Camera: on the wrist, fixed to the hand. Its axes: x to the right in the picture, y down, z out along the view.
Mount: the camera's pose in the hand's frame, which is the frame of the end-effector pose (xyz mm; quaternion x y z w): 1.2 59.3 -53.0 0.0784 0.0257 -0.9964 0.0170
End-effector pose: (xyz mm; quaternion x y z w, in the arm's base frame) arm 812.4 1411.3 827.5 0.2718 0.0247 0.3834 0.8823
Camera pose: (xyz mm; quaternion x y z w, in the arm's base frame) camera 760.6 1469.6 812.2 0.0393 0.3240 -0.8676 0.3751
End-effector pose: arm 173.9 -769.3 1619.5 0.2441 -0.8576 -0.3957 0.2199
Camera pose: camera 188.7 -766.6 1697.6 -0.8861 -0.2033 0.1523 0.3877
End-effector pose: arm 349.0 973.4 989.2 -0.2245 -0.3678 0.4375 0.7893
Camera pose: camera 359.4 1003.3 916.2 0.4133 -0.1754 -0.7560 0.4764
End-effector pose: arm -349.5 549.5 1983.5 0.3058 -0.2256 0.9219 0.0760
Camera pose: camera -395.0 521.4 1924.6 0.2123 0.3751 -0.0345 0.9017
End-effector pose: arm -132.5 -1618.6 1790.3 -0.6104 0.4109 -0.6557 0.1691
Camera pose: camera -199.1 -1637.7 1751.3 0.3897 0.6483 0.2276 0.6132
